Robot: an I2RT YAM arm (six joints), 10 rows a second.
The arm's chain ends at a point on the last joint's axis. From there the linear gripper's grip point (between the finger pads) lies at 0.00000 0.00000 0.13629 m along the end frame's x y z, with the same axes.
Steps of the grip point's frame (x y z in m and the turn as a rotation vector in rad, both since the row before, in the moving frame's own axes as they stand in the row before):
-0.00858 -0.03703 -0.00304 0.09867 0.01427 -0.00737
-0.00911 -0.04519 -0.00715 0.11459 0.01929 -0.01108
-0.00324 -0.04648 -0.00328 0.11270 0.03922 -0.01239
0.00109 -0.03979 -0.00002 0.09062 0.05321 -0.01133
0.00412 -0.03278 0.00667 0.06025 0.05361 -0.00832
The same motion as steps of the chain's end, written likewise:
-0.01047 -0.02360 -0.00236 0.09867 0.01427 -0.00737
-0.01165 -0.02959 -0.00623 0.11459 0.01929 -0.01108
-0.00848 -0.03112 -0.00231 0.11270 0.03922 -0.01239
-0.00608 -0.02742 0.00073 0.09062 0.05321 -0.01133
-0.00314 -0.02455 0.00711 0.06025 0.05361 -0.00832

